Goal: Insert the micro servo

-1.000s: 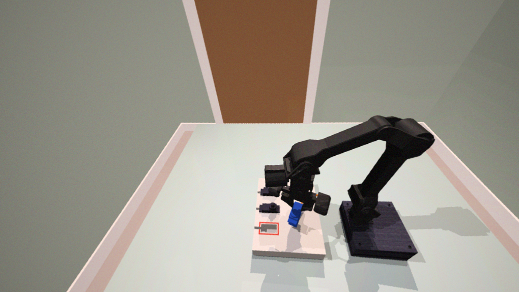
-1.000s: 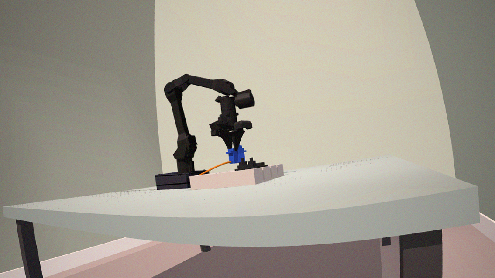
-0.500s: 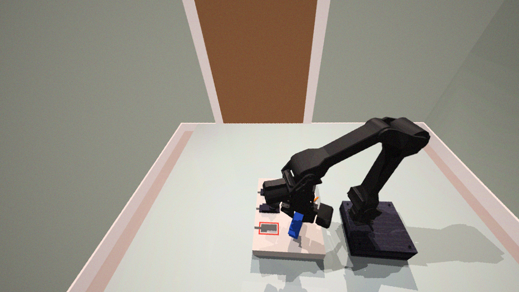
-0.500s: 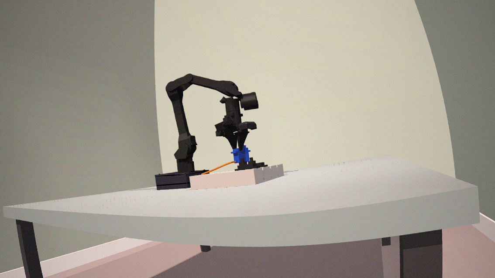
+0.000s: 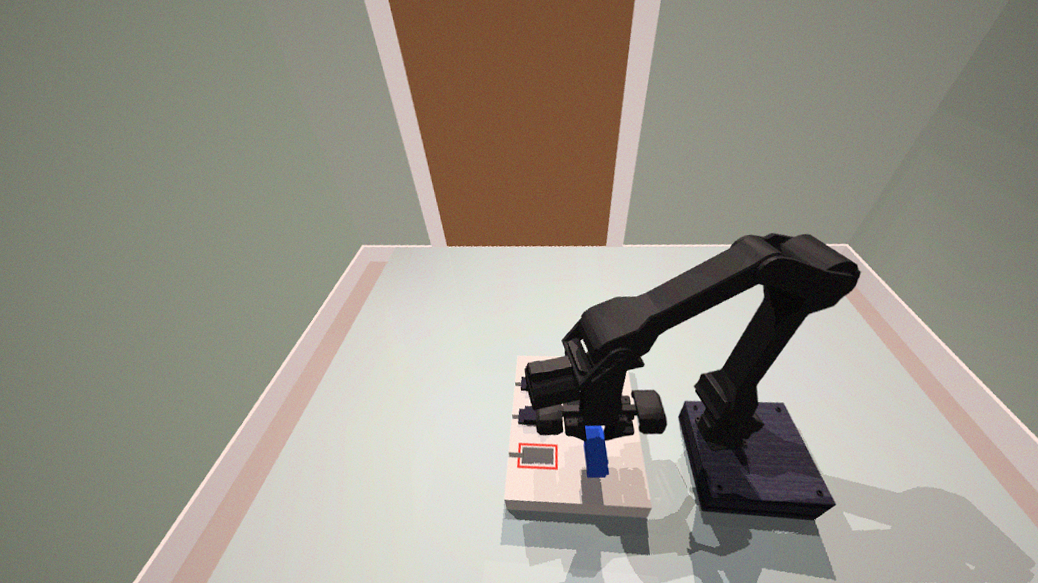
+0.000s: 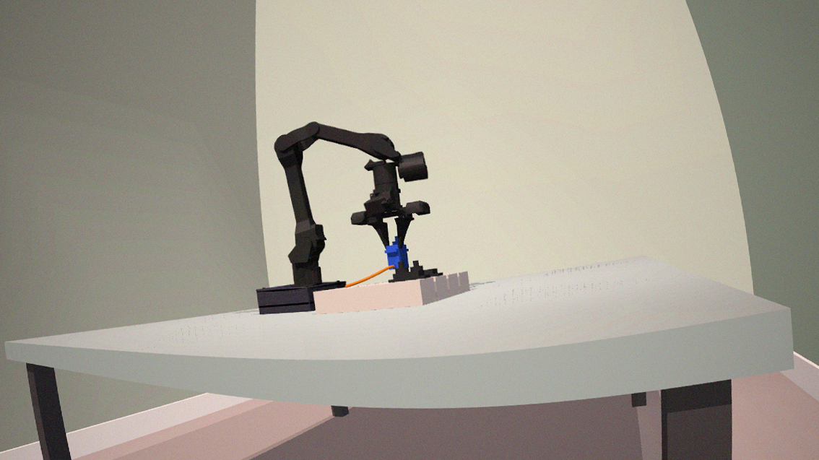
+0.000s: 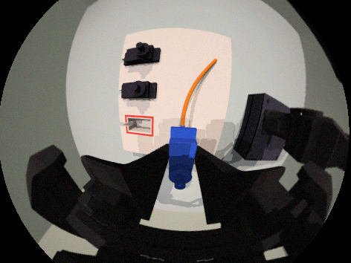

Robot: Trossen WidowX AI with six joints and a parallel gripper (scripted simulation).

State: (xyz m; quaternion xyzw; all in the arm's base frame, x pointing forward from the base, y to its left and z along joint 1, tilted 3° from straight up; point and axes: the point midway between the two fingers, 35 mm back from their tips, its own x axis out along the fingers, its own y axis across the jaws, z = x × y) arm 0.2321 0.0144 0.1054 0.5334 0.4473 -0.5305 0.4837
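My gripper tip is 10 cm above the pale deck, 7 cm to the left of it and 3 cm past it.
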